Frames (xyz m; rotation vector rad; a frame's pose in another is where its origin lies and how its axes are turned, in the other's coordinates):
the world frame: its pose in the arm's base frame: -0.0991 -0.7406 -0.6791 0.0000 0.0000 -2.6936
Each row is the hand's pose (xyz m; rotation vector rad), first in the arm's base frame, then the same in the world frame.
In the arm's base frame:
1: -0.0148 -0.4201 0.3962 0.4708 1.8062 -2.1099
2: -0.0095 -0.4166 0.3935 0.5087 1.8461 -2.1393
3: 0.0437 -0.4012 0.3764 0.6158 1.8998 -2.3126
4: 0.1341 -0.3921 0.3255 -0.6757 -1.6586 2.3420
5: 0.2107 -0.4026 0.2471 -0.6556 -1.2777 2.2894
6: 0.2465 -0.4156 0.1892 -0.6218 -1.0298 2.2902
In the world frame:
1: -0.2148 -0.2524 1.0753 -1.2650 0.6569 -0.0145
2: -0.2211 -0.2532 1.0726 -1.2724 0.6834 -0.0711
3: -0.2757 -0.2441 1.0555 -1.2273 0.7314 -0.2758
4: -0.3611 -0.2131 1.0046 -1.0826 0.7580 -0.5895
5: -0.4256 -0.1705 0.9262 -0.8657 0.7263 -0.8628
6: -0.4523 -0.1432 0.8683 -0.6985 0.6735 -0.9895

